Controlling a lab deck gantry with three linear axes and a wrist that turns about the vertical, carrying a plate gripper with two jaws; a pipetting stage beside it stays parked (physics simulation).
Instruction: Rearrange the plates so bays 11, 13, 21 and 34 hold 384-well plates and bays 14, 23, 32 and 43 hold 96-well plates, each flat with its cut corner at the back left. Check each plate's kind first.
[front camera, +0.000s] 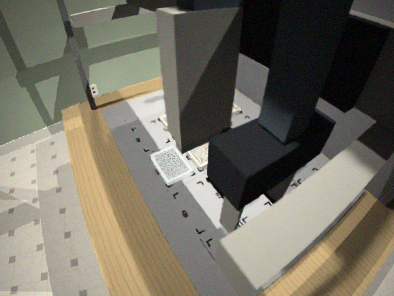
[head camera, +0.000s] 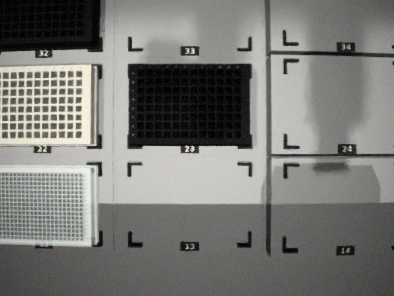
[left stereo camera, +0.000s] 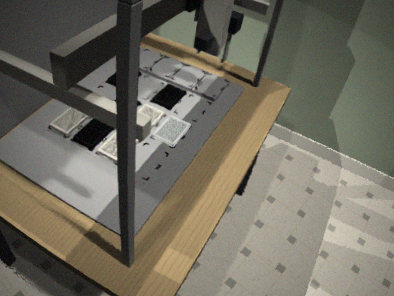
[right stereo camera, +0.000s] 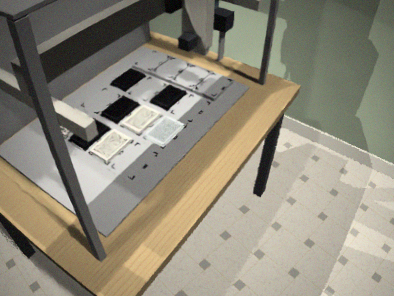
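Where they show: gripper, fingertip midpoint: (front camera: 250, 212) (left stereo camera: 211, 56) (right stereo camera: 208, 55); robot's base at its link origin: (front camera: 132, 129) (left stereo camera: 146, 179) (right stereo camera: 131, 178).
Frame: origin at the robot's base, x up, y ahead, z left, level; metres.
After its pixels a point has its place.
Observation:
In the head view a black 96-well plate (head camera: 190, 106) {x 0.014, y 0.393, z 0.147 m} (left stereo camera: 168, 97) {x 0.014, y 0.374, z 0.143 m} (right stereo camera: 168, 97) {x 0.014, y 0.381, z 0.141 m} lies flat in bay 23. A cream 96-well plate (head camera: 42, 106) {x 0.014, y 0.238, z 0.148 m} (right stereo camera: 141, 119) {x 0.010, y 0.225, z 0.147 m} is in bay 22 and a pale 384-well plate (head camera: 42, 206) {x 0.015, y 0.238, z 0.044 m} (front camera: 171, 164) {x 0.011, y 0.234, z 0.042 m} (left stereo camera: 172, 130) {x 0.013, y 0.224, z 0.038 m} (right stereo camera: 165, 131) {x 0.013, y 0.222, z 0.034 m} in bay 12. A black plate (head camera: 47, 22) {x 0.014, y 0.241, z 0.238 m} (right stereo camera: 120, 108) {x 0.011, y 0.227, z 0.254 m} is in bay 32. Bay 13 (head camera: 189, 246) {x 0.000, y 0.392, z -0.003 m} holds no plate. A cream plate (right stereo camera: 110, 145) {x 0.014, y 0.059, z 0.146 m} is in bay 21, a black plate (right stereo camera: 128, 79) {x 0.013, y 0.386, z 0.355 m} in bay 43; their wells are too blurred to count. My gripper (front camera: 254, 215) {x 0.159, y 0.530, z 0.060 m} hangs above the deck, jaws apart and empty.
A further black plate (left stereo camera: 92, 133) {x 0.015, y 0.053, z 0.252 m} and a pale plate (left stereo camera: 68, 120) {x 0.014, y 0.055, z 0.364 m} lie at the deck's far left. The pale column (front camera: 202, 75) {x 0.385, y 0.428, z 0.019 m} hides several plates in the front view. Frame posts (left stereo camera: 126, 175) {x 0.366, y -0.271, z -0.112 m} (right stereo camera: 65, 165) {x 0.384, y -0.263, z -0.115 m} stand at the deck edge. A raised ledge (head camera: 268, 110) {x 0.006, y 0.476, z 0.145 m} borders bays 24 and 14.

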